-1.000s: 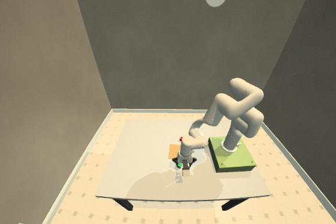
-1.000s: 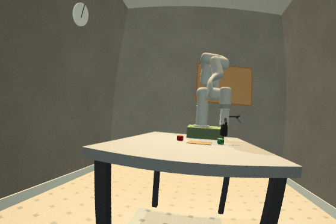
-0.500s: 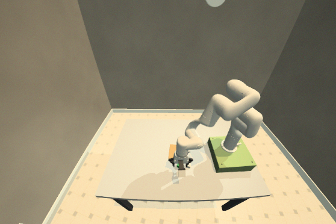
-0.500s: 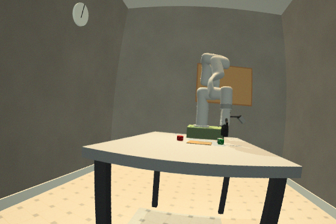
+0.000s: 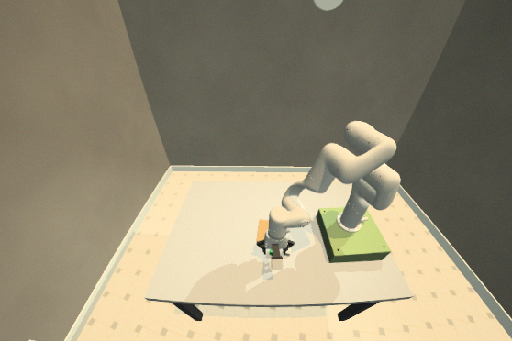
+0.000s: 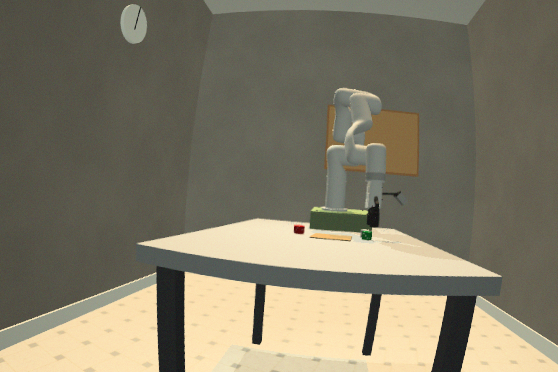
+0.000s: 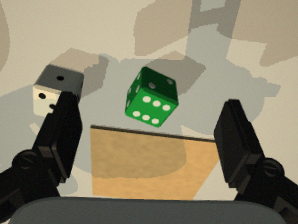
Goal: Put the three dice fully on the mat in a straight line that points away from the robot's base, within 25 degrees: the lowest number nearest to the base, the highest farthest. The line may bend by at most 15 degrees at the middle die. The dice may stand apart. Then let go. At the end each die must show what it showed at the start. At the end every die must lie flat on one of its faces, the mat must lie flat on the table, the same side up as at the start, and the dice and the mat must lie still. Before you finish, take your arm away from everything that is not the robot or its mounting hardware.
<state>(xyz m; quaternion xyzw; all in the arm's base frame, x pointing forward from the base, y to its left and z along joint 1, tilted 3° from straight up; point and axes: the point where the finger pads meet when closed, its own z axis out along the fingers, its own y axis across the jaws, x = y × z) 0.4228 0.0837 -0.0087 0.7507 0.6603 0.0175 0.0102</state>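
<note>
Right now the green die is 20 mm to the right of my hand and 40 mm below it. From my hand the other things lie so: red die: 70 mm behind, 260 mm to the right, 40 mm below; then white die: 70 mm behind, 10 mm to the right, 40 mm below; then mat: 10 mm behind, 140 mm to the right, 60 mm below.
</note>
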